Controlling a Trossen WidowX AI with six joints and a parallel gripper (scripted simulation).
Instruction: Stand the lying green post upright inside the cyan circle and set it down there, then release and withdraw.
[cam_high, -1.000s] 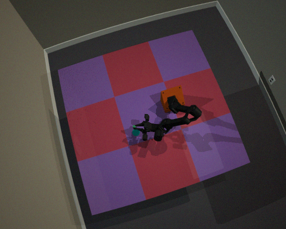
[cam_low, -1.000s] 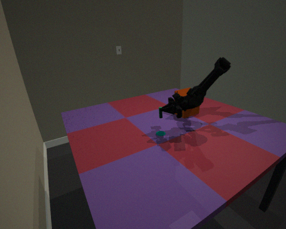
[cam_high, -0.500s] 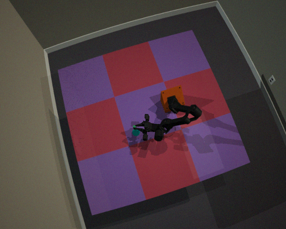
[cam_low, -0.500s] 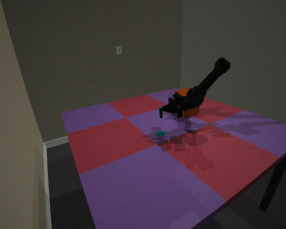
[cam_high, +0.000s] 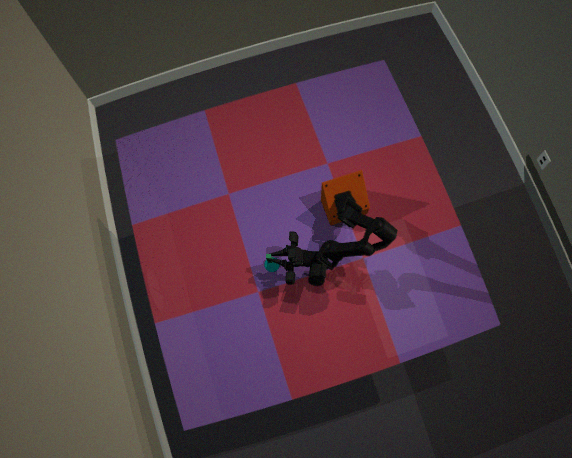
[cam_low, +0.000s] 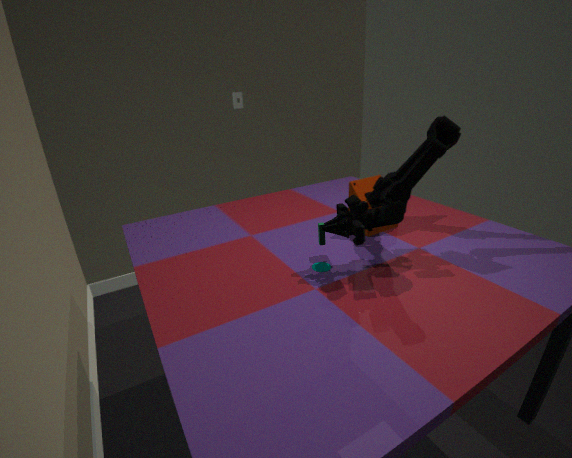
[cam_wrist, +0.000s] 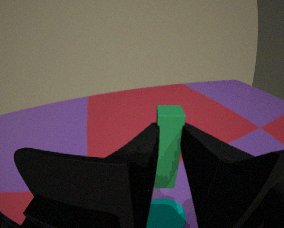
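Right now the cyan circle is 140 mm below my gripper tip. Also, from my gripper tip: green post (20 mm below).
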